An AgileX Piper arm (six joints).
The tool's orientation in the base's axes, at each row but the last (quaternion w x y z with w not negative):
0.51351 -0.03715 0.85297 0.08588
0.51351 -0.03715 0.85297 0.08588
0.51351 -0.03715 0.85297 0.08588
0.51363 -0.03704 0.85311 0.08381
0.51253 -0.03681 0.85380 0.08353
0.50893 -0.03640 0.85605 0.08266
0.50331 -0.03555 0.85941 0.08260
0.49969 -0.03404 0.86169 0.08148
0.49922 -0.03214 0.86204 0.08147
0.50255 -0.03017 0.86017 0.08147
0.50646 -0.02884 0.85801 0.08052
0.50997 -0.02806 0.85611 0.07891
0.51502 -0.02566 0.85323 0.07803
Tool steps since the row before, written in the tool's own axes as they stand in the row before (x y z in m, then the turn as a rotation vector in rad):
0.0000 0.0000 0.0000 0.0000 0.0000 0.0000
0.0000 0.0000 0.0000 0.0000 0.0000 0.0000
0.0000 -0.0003 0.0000 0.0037 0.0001 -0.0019
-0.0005 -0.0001 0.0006 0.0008 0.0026 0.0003
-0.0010 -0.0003 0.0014 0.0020 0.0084 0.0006
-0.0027 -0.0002 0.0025 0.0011 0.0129 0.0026
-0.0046 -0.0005 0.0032 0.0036 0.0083 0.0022
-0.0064 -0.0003 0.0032 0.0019 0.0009 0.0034
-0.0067 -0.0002 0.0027 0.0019 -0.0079 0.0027
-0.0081 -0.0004 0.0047 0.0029 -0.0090 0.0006
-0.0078 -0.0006 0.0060 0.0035 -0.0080 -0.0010
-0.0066 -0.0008 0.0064 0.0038 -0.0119 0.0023
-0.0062 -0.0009 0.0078 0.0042 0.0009 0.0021
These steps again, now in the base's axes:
0.0000 0.0000 0.0000 0.0000 0.0000 0.0000
0.0000 0.0000 0.0000 0.0000 0.0000 0.0000
0.0000 -0.0003 0.0000 -0.0034 -0.0002 -0.0024
0.0008 0.0000 0.0002 -0.0005 0.0026 -0.0006
0.0017 -0.0001 0.0002 -0.0017 0.0084 -0.0012
0.0035 0.0002 0.0012 -0.0002 0.0132 -0.0008
0.0051 0.0000 0.0024 -0.0011 0.0086 -0.0033
0.0060 0.0001 0.0040 0.0018 0.0015 -0.0032
0.0057 0.0001 0.0045 0.0024 -0.0073 -0.0038
0.0081 0.0002 0.0047 0.0003 -0.0087 -0.0038
0.0091 0.0002 0.0039 -0.0015 -0.0079 -0.0035
0.0088 0.0000 0.0027 0.0017 -0.0112 -0.0057
0.0098 0.0001 0.0018 -0.0002 0.0014 -0.0046

